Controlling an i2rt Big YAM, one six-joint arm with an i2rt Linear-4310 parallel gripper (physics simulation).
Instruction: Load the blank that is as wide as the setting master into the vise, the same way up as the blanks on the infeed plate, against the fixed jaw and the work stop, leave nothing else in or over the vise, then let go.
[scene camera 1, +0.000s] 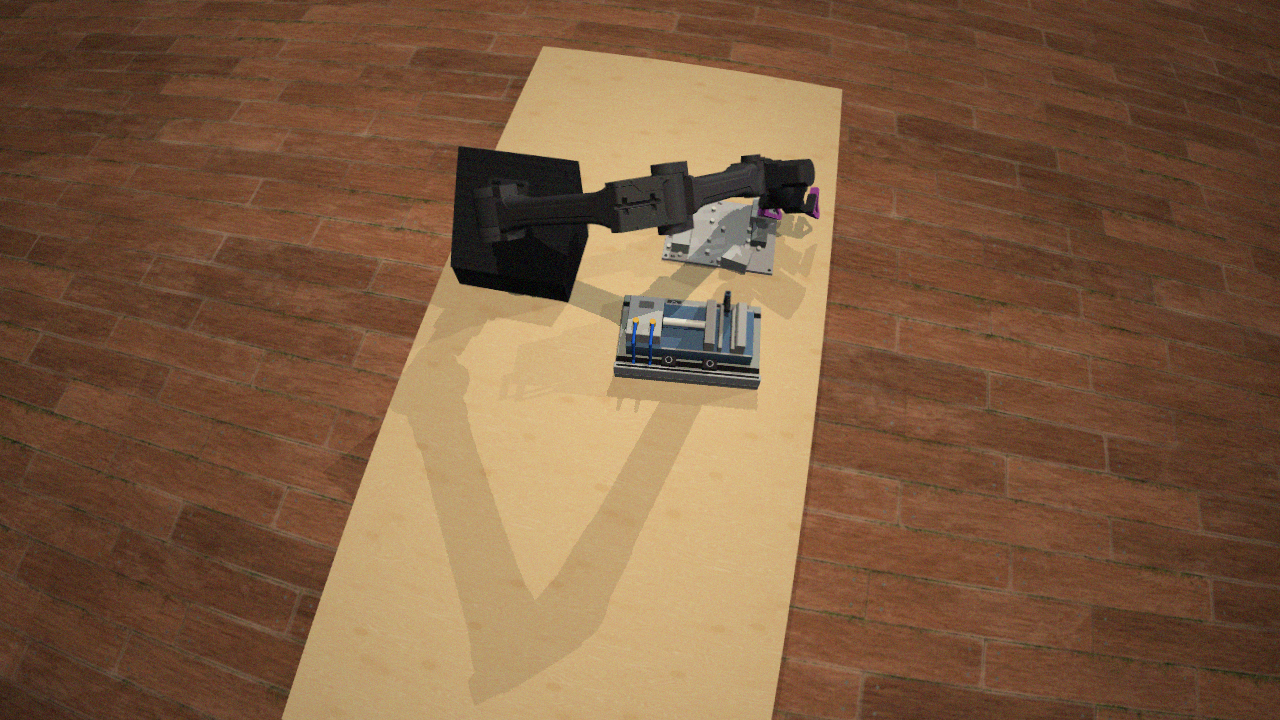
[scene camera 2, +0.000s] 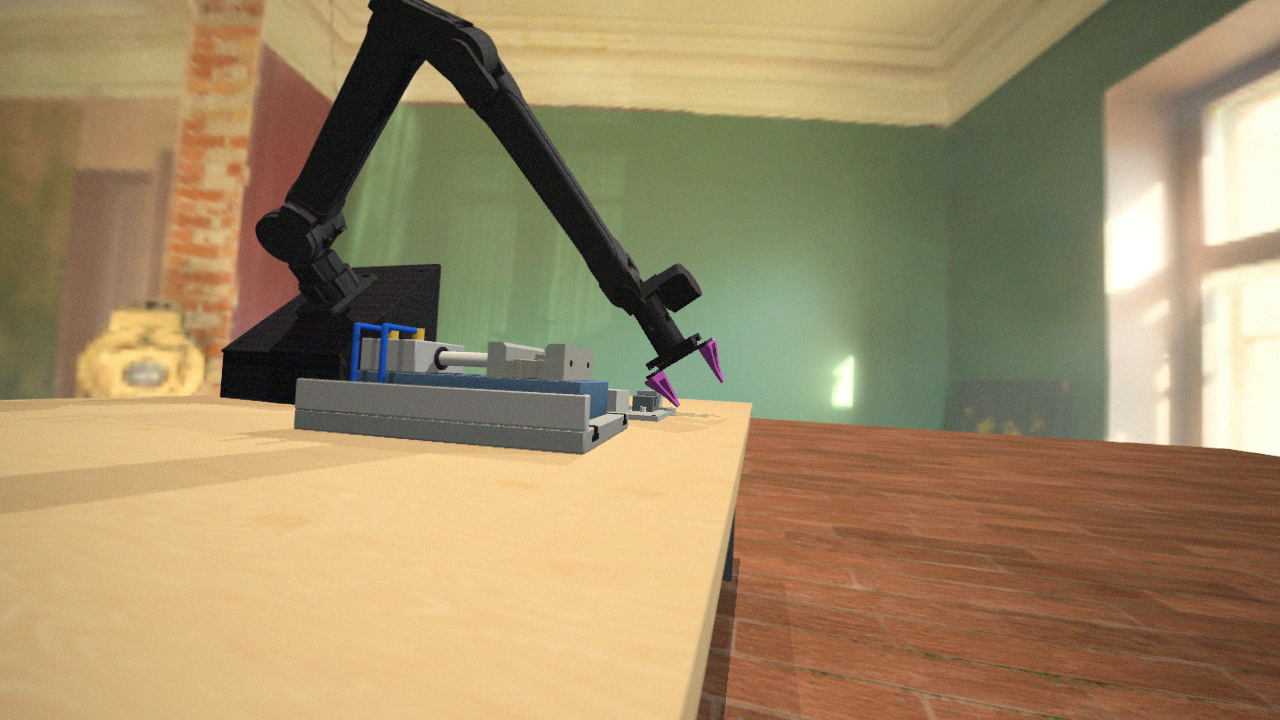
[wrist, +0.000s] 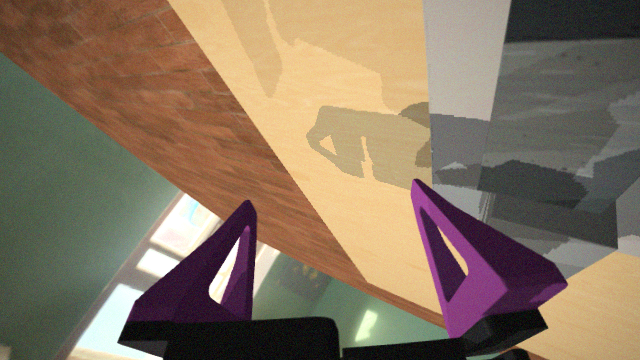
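Pixels of known places: gripper, between the fingertips: (scene camera 1: 799, 217) (scene camera 2: 700, 394) (wrist: 330, 196); arm's base, origin of its link: (scene camera 2: 340, 298).
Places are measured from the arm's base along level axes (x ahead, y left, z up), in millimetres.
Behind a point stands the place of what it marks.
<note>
My gripper (scene camera 1: 793, 211) {x 621, y 205, z -142 mm} (scene camera 2: 699, 394) {x 621, y 205, z -142 mm} (wrist: 330, 196) {x 621, y 205, z -142 mm} is open and empty, its purple fingers wide apart above the outer edge of the infeed plate (scene camera 1: 707, 252) {x 421, y 78, z -166 mm} (wrist: 462, 65) {x 562, y 141, z -172 mm}. Grey blanks stand on that plate, among them a front one (scene camera 1: 733, 258) {x 481, y 52, z -136 mm} and a left one (scene camera 1: 680, 241) {x 358, y 75, z -136 mm}. A large grey block (wrist: 560, 100) {x 538, y 133, z -147 mm} fills the upper right of the wrist view, beside and beyond the right finger. The blue vise (scene camera 1: 684, 340) {x 407, y -179, z -120 mm} (scene camera 2: 501, 385) {x 468, y -198, z -128 mm} stands apart from the plate, nearer scene camera 1. Its grey jaws (scene camera 1: 741, 326) (scene camera 2: 568, 361) are at the outer end. What lies between them is too small to tell; the setting master cannot be identified.
The black robot base (scene camera 1: 519, 241) {x 31, y -49, z -47 mm} (scene camera 2: 281, 371) {x 17, y -101, z -132 mm} stands at the table's other long edge. Two blue bent rods (scene camera 1: 634, 344) {x 314, y -228, z -76 mm} (scene camera 2: 383, 353) {x 347, y -226, z -101 mm} rise at the vise's inner end. A dark upright piece (scene camera 1: 727, 301) {x 481, y -92, z -84 mm} rises by the jaws. The table (scene camera 1: 572, 483) {x 241, y -500, z -180 mm} (scene camera 2: 358, 573) {x 585, y -454, z -180 mm} has its edge near the gripper.
</note>
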